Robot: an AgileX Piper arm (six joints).
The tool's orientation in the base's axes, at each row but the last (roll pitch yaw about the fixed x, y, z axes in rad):
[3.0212 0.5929 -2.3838]
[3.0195 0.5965 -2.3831]
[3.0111 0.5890 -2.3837]
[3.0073 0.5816 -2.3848]
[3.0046 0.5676 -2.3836]
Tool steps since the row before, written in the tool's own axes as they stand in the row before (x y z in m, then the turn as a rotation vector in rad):
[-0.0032 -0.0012 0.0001 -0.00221 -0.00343 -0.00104]
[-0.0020 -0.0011 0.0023 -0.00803 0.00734 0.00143]
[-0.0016 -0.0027 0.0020 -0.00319 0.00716 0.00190]
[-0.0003 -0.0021 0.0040 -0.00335 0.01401 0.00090]
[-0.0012 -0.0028 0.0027 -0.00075 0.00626 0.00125]
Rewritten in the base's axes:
[0.0028 0.0011 0.0016 0.00351 -0.00154 0.00175]
[0.0027 0.0015 -0.0009 -0.00009 0.01019 0.00408]
[0.0036 0.0001 -0.0011 -0.00274 0.00752 0.00098]
[0.0029 0.0006 -0.0034 -0.00797 0.01173 0.00266]
[0.0036 0.0001 -0.0019 -0.00377 0.00520 0.00008]

